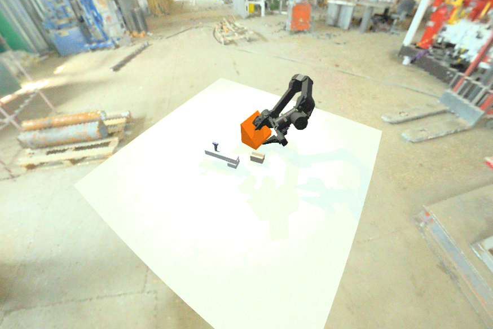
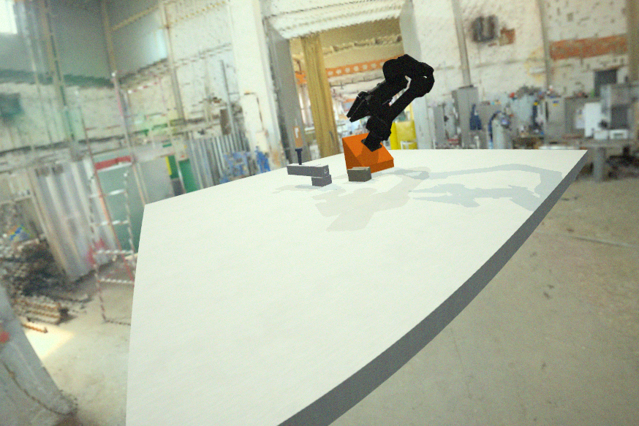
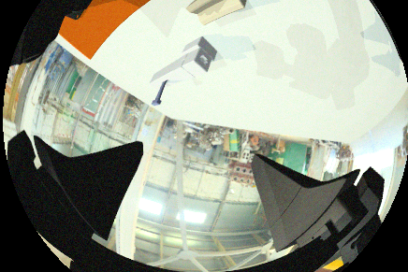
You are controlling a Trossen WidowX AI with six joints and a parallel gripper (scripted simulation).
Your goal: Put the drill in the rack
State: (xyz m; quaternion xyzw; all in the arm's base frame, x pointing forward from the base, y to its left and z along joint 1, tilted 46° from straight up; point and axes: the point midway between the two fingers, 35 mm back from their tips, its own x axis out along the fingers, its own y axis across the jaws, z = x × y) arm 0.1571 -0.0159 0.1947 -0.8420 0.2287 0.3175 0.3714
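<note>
Now: the blue key 8 cm ahead of my gripper tip, 20 cm to the right of it and 11 cm below it. Also, from my gripper tip: drill 7 cm ahead, 15 cm to the right, 15 cm below; grey-tan block 3 cm behind, 2 cm to the right, 19 cm below; grey fixture 7 cm ahead, 17 cm to the right, 16 cm below.
</note>
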